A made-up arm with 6 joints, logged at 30 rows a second.
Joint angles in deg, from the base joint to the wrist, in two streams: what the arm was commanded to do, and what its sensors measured. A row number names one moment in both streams.
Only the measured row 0 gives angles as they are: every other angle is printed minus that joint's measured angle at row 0.
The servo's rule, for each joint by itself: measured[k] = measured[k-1] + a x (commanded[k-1-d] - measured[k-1]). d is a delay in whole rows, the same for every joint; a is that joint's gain. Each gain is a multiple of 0.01, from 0.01 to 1. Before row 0 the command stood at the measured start. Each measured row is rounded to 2 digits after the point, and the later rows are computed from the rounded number. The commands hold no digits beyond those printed.
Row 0, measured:
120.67 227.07 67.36 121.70 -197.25 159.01
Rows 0 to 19, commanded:
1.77 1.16 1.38 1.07 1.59 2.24
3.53 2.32 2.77 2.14 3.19 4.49
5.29 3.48 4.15 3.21 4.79 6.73
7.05 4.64 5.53 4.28 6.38 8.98
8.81 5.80 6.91 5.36 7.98 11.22
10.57 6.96 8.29 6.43 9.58 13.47
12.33 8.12 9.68 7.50 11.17 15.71
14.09 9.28 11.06 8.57 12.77 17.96
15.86 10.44 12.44 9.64 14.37 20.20
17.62 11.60 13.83 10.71 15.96 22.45
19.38 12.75 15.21 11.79 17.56 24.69
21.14 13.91 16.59 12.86 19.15 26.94
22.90 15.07 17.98 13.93 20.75 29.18
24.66 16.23 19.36 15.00 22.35 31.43
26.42 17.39 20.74 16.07 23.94 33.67
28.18 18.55 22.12 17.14 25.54 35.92
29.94 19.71 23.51 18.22 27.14 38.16
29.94 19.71 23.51 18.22 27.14 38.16
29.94 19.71 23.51 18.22 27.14 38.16
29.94 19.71 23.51 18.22 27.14 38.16
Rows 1 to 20, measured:
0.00 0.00 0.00 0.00 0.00 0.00
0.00 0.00 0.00 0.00 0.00 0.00
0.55 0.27 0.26 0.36 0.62 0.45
1.47 0.74 0.74 0.97 1.62 1.26
2.65 1.37 1.39 1.73 2.86 2.35
4.01 2.12 2.18 2.60 4.23 3.68
5.50 2.97 3.08 3.54 5.69 5.19
7.07 3.89 4.07 4.52 7.21 6.85
8.70 4.86 5.14 5.53 8.75 8.62
10.37 5.88 6.26 6.56 10.32 10.49
12.07 6.93 7.43 7.61 11.90 12.43
13.79 8.00 8.65 8.66 13.48 14.43
15.52 9.09 9.90 9.72 15.07 16.48
17.26 10.20 11.17 10.79 16.66 18.57
19.01 11.32 12.46 11.86 18.26 20.69
20.76 12.45 13.77 12.93 19.86 22.84
22.51 13.59 15.09 14.00 21.45 25.01
24.27 14.73 16.43 15.07 23.05 27.19
26.03 15.88 17.78 16.14 24.65 29.38
27.24 16.76 18.87 16.85 25.62 31.14
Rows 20 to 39, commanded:
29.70 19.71 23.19 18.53 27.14 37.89
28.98 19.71 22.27 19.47 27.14 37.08
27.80 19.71 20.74 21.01 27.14 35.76
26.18 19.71 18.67 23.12 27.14 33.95
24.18 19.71 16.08 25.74 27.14 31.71
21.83 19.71 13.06 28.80 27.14 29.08
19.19 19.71 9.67 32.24 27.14 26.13
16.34 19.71 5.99 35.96 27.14 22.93
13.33 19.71 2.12 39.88 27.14 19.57
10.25 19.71 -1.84 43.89 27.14 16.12
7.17 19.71 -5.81 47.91 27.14 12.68
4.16 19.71 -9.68 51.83 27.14 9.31
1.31 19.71 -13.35 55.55 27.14 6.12
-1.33 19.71 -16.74 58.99 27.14 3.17
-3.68 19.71 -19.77 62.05 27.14 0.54
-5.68 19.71 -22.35 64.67 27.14 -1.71
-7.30 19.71 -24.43 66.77 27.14 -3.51
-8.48 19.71 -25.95 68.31 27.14 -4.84
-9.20 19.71 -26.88 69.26 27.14 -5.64
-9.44 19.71 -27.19 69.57 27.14 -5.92
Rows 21 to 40, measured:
28.08 17.44 19.75 17.32 26.21 32.54
28.66 17.96 20.46 17.63 26.57 33.66
28.98 18.36 20.98 17.94 26.79 34.51
28.98 18.67 21.23 18.46 26.93 35.02
28.61 18.91 21.14 19.33 27.01 35.17
27.86 19.09 20.67 20.62 27.06 34.93
26.72 19.23 19.80 22.36 27.09 34.29
25.20 19.34 18.52 24.55 27.11 33.25
23.34 19.43 16.84 27.16 27.12 31.83
21.17 19.49 14.78 30.15 27.13 30.05
18.74 19.54 12.37 33.46 27.13 27.95
16.11 19.58 9.67 37.01 27.13 25.58
13.34 19.61 6.73 40.72 27.13 23.00
10.49 19.63 3.61 44.50 27.13 20.26
7.64 19.65 0.39 48.26 27.13 17.43
4.86 19.66 -2.86 51.91 27.13 14.58
2.21 19.67 -6.07 55.36 27.13 11.77
-0.24 19.68 -9.16 58.53 27.13 9.07
-2.43 19.69 -12.06 61.33 27.13 6.55
-4.31 19.69 -14.70 63.70 27.13 4.27

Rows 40 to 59, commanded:
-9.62 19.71 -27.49 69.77 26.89 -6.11
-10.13 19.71 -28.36 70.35 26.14 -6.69
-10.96 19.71 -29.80 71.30 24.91 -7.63
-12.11 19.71 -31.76 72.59 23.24 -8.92
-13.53 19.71 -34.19 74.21 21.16 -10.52
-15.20 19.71 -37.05 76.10 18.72 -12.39
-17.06 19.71 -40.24 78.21 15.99 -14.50
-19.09 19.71 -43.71 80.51 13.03 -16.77
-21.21 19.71 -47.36 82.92 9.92 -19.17
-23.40 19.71 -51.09 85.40 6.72 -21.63
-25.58 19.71 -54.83 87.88 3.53 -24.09
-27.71 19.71 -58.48 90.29 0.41 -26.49
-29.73 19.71 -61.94 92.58 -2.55 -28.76
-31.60 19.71 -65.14 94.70 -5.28 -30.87
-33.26 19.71 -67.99 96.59 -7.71 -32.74
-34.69 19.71 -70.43 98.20 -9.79 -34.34
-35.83 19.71 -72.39 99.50 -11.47 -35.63
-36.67 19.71 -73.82 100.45 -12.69 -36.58
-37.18 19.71 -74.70 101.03 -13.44 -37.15
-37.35 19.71 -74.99 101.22 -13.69 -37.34
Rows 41 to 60, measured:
-5.83 19.69 -17.01 65.59 27.13 2.29
-6.95 19.69 -18.94 66.94 27.13 0.65
-7.78 19.69 -20.56 67.90 27.04 -0.70
-8.51 19.69 -22.04 68.73 26.69 -1.90
-9.27 19.69 -23.51 69.60 26.00 -3.05
-10.15 19.69 -25.08 70.62 24.92 -4.22
-11.20 19.69 -26.81 71.84 23.45 -5.48
-12.44 19.69 -28.76 73.29 21.61 -6.86
-13.87 19.69 -30.94 74.96 19.42 -8.39
-15.49 19.69 -33.37 76.85 16.93 -10.07
-17.26 19.69 -36.03 78.91 14.20 -11.89
-19.16 19.69 -38.89 81.12 11.28 -13.84
-21.15 19.69 -41.92 83.42 8.26 -15.89
-23.18 19.69 -45.07 85.76 5.20 -18.01
-25.21 19.69 -48.28 88.08 2.18 -20.16
-27.19 19.69 -51.48 90.33 -0.73 -22.30
-29.07 19.69 -54.62 92.46 -3.45 -24.39
-30.81 19.69 -57.62 94.41 -5.92 -26.38
-32.37 19.69 -60.43 96.14 -8.08 -28.23
-33.70 19.69 -62.97 97.61 -9.88 -29.90

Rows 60 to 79, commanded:
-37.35 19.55 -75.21 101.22 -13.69 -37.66
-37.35 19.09 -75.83 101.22 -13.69 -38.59
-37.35 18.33 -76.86 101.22 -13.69 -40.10
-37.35 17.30 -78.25 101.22 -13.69 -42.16
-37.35 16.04 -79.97 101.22 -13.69 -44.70
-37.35 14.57 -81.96 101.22 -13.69 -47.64
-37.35 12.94 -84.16 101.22 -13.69 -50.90
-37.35 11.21 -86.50 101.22 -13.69 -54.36
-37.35 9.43 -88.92 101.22 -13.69 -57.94
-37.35 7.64 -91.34 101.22 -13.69 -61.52
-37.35 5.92 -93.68 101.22 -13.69 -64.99
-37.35 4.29 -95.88 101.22 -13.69 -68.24
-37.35 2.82 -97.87 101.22 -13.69 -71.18
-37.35 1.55 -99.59 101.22 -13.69 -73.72
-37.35 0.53 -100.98 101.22 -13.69 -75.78
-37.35 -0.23 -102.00 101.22 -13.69 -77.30
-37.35 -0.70 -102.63 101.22 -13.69 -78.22
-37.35 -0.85 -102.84 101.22 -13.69 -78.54
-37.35 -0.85 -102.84 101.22 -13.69 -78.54
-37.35 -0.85 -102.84 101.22 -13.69 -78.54
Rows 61 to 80, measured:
-34.78 19.69 -65.20 98.77 -11.27 -31.35
-35.58 19.69 -67.06 99.60 -12.21 -32.55
-36.13 19.66 -68.61 100.15 -12.79 -33.57
-36.51 19.53 -69.98 100.51 -13.14 -34.57
-36.77 19.25 -71.29 100.75 -13.35 -35.68
-36.95 18.80 -72.61 100.91 -13.48 -36.98
-37.07 18.17 -74.01 101.02 -13.56 -38.52
-37.16 17.34 -75.52 101.09 -13.61 -40.34
-37.22 16.33 -77.16 101.13 -13.64 -42.45
-37.26 15.15 -78.93 101.16 -13.66 -44.83
-37.29 13.83 -80.83 101.18 -13.67 -47.45
-37.31 12.41 -82.83 101.19 -13.68 -50.26
-37.32 10.92 -84.89 101.20 -13.68 -53.21
-37.33 9.40 -86.98 101.21 -13.68 -56.22
-37.34 7.89 -89.05 101.21 -13.68 -59.21
-37.34 6.43 -91.05 101.21 -13.68 -62.11
-37.34 5.07 -92.94 101.21 -13.68 -64.84
-37.34 3.85 -94.66 101.21 -13.68 -67.33
-37.34 2.80 -96.17 101.21 -13.68 -69.51
-37.34 1.96 -97.44 101.21 -13.68 -71.32

